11 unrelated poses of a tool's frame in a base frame.
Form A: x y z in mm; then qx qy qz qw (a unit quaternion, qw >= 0).
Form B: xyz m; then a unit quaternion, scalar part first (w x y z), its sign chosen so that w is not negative. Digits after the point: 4 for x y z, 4 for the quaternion.
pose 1, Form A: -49.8 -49.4 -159.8 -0.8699 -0.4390 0.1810 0.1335
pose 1, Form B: -0.0498 -0.0494 -0.1598 0.1335 -0.8699 -0.4390 0.1810
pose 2, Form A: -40.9 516.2 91.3 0.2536 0.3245 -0.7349 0.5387
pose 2, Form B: -0.0409 0.5162 0.0913 0.5387 0.2536 0.3245 -0.7349
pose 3, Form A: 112.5 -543.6 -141.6 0.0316 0.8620 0.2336 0.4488
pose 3, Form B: 0.1125 -0.5436 -0.1416 0.4488 0.0316 0.8620 0.2336
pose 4, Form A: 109.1 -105.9 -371.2 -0.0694 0.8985 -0.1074 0.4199
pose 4, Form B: 0.1091 -0.1059 -0.3712 0.4199 -0.0694 0.8985 -0.1074
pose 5, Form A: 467.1 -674.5 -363.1 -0.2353 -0.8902 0.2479 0.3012
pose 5, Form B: 0.4671 -0.6745 -0.3631 0.3012 -0.2353 -0.8902 0.2479
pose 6, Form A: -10.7 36.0 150.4 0.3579 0.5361 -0.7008 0.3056
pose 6, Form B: -0.0107 0.0360 0.1504 0.3056 0.3579 0.5361 -0.7008
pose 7, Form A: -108.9 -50.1 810.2 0.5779 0.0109 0.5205 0.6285
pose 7, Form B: -0.1089 -0.0501 0.8102 0.6285 0.5779 0.0109 0.5205
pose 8, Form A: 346.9 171.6 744.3 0.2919 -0.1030 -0.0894 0.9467
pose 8, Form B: 0.3469 0.1716 0.7443 0.9467 0.2919 -0.1030 -0.0894
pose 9, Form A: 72.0 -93.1 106.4 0.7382 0.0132 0.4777 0.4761
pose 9, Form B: 0.0720 -0.0931 0.1064 0.4761 0.7382 0.0132 0.4777
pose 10, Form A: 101.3 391.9 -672.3 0.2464 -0.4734 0.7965 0.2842
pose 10, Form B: 0.1013 0.3919 -0.6723 0.2842 0.2464 -0.4734 0.7965
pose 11, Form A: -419.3 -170.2 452.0 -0.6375 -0.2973 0.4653 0.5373
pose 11, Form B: -0.4193 -0.1702 0.4520 0.5373 -0.6375 -0.2973 0.4653
